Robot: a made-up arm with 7 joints. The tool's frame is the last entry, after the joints. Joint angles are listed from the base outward.
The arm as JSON. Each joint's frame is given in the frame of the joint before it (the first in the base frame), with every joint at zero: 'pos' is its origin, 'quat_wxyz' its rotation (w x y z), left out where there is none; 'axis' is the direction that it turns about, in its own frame. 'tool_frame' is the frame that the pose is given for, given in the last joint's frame.
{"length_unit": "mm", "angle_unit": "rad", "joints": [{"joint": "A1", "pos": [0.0, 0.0, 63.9], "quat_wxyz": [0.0, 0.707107, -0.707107, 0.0], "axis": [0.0, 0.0, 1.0]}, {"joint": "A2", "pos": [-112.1, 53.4, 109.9], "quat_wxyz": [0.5, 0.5, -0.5, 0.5], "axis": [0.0, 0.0, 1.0]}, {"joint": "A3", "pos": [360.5, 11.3, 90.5], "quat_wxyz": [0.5, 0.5, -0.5, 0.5], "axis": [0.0, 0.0, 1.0]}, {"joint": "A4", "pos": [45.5, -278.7, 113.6], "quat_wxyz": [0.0, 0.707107, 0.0, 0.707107], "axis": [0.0, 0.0, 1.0]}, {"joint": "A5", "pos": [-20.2, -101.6, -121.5], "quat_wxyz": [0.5, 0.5, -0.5, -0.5], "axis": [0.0, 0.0, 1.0]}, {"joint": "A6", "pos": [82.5, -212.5, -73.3], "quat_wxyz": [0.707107, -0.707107, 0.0, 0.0], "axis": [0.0, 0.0, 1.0]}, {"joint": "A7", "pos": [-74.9, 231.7, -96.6], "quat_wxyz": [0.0, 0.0, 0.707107, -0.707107], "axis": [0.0, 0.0, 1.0]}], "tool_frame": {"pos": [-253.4, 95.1, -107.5], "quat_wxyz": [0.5, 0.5, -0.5, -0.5]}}
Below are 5 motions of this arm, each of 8 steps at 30 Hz.
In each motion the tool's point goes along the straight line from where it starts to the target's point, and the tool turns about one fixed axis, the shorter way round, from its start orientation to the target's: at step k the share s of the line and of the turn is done. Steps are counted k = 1, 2, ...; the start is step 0. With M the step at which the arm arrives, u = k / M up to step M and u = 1 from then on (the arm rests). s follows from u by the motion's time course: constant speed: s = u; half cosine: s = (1 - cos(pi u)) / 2; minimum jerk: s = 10 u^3 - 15 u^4 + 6 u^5.
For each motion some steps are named. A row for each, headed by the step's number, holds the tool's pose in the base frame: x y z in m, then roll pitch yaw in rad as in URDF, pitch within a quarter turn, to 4 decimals.
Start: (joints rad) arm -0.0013 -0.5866 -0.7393 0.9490 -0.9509 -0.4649 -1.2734
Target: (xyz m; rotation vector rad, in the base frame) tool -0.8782 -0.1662 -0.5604 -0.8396 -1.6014 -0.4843
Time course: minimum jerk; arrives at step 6
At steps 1, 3, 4, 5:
1: -0.8751 -0.2847 -0.4615 -1.7936 -1.3087 1.0511
3: -0.8766 -0.2277 -0.5091 -2.1522 -1.3276 1.3646
4: -0.8775 -0.1920 -0.5389 -2.3871 -1.3244 1.5713
5: -0.8781 -0.1706 -0.5568 -2.5221 -1.3170 1.6894

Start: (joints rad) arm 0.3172 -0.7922 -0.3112 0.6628 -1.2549 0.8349 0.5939
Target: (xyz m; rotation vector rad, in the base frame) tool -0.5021 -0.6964 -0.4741 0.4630 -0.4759 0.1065
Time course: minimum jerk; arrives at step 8
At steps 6, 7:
6: -0.5026 -0.6947 -0.4733 0.4574 -0.4824 -0.0001
7: -0.5022 -0.6961 -0.4740 0.4717 -0.4830 -0.0071

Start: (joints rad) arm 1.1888 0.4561 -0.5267 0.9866 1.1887 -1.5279 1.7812
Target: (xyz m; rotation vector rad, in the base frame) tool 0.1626 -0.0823 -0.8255 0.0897 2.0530 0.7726
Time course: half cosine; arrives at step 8
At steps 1, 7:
1: 0.1191 -0.1589 -0.8383 2.3121 0.9338 2.6276
7: 0.1609 -0.0853 -0.8260 2.1866 0.8311 2.6057

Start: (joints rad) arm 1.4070 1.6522 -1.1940 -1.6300 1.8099 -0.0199 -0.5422
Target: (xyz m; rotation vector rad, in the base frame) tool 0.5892 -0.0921 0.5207 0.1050 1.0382 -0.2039
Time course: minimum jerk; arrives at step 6
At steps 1, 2, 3, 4, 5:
1: 0.6332 -0.0896 0.4825 -0.0677 1.1864 -0.2603
2: 0.6252 -0.0901 0.4894 -0.0572 1.1602 -0.2540
3: 0.6120 -0.0908 0.5009 -0.0418 1.1166 -0.2456
4: 0.5988 -0.0916 0.5124 -0.0284 1.0729 -0.2394
5: 0.5908 -0.0920 0.5193 -0.0211 1.0467 -0.2364

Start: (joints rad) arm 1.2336 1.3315 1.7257 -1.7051 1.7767 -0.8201 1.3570
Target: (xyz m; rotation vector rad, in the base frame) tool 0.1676 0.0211 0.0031 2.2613 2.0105 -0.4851
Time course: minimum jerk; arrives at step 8
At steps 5, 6, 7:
5: 0.1679 0.0167 -0.0047 -3.0092 0.2577 1.3412
6: 0.1677 0.0195 0.0002 -2.9940 0.2769 1.4253
7: 0.1676 0.0208 0.0026 -2.9855 0.2861 1.4685

